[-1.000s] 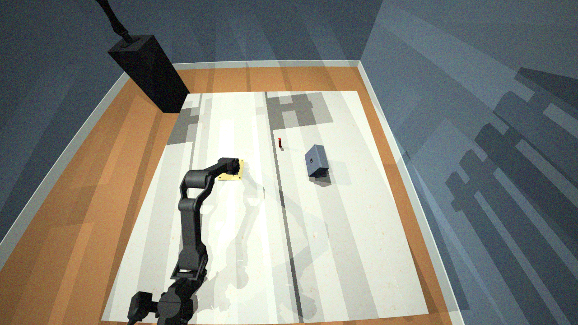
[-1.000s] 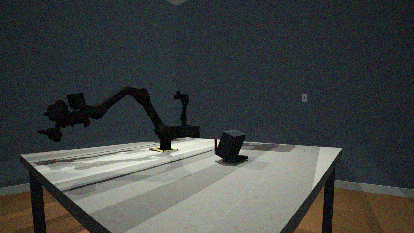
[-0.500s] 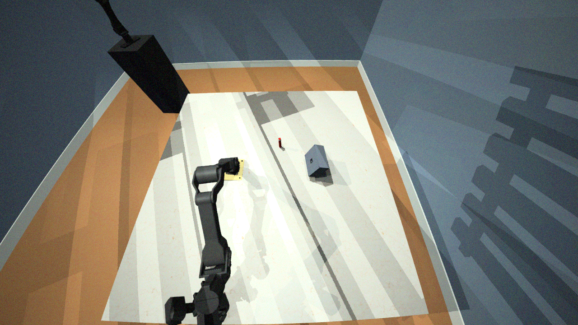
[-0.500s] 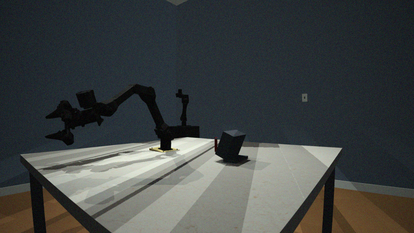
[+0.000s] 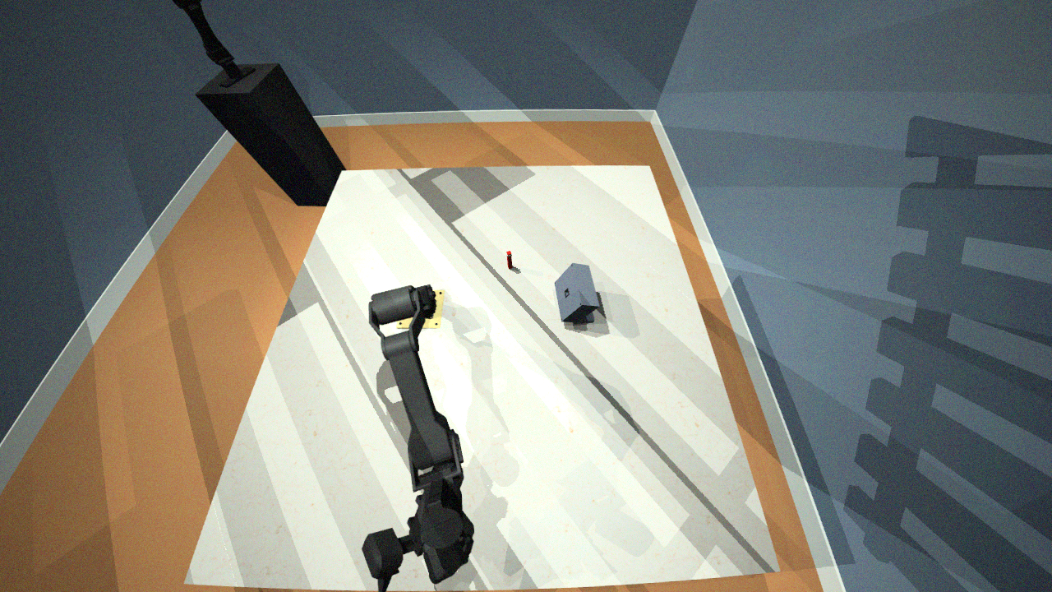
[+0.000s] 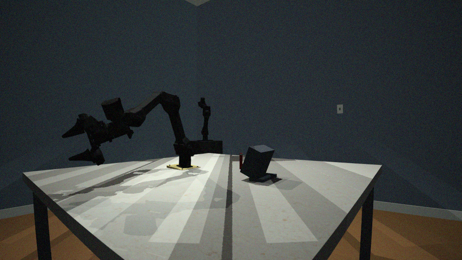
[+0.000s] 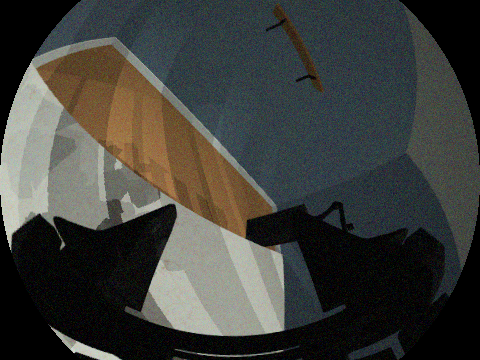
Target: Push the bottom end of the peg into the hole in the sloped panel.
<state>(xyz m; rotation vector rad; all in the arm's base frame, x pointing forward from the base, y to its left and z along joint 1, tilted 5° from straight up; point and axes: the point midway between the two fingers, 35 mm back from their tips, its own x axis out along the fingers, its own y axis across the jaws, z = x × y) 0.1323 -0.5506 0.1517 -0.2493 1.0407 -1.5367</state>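
Right now my gripper tip is 31 cm short of the sloped panel, 62 cm to the right of it and 7 cm above it. From my gripper tip the other things lie so: red peg 12 cm ahead, 75 cm to the left, 8 cm below.
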